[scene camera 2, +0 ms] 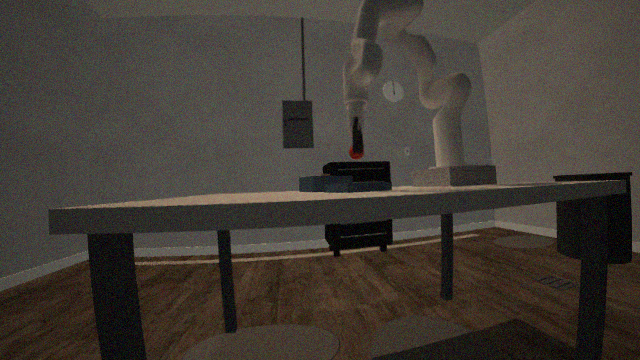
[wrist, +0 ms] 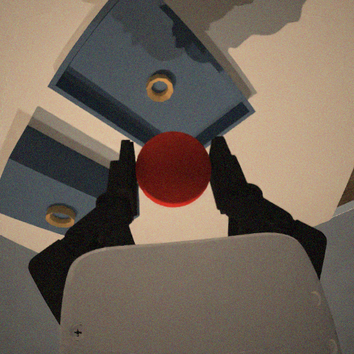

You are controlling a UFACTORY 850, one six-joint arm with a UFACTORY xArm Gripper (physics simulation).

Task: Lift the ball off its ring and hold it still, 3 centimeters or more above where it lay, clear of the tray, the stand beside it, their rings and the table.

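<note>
My gripper [scene camera 2: 356, 150] [wrist: 172, 153] is shut on the red ball [scene camera 2: 356, 152] [wrist: 173, 169], one black finger at each side of it. In the scene view the ball hangs well above the blue tray [scene camera 2: 370, 186] [wrist: 195, 107], with a gap of air under it. In the wrist view an orange ring [wrist: 160, 99] lies on the tray floor with no ball on it. The blue stand [scene camera 2: 311, 184] [wrist: 25, 185] is beside the tray, and its own orange ring [wrist: 60, 223] is empty. The ball touches neither of them, nor the table.
The pale table top [scene camera 2: 210, 199] [wrist: 295, 165] lies under the tray and the stand. The arm's base block [scene camera 2: 472, 176] stands on the table to the right in the scene view. A black cabinet [scene camera 2: 358, 237] stands behind the table.
</note>
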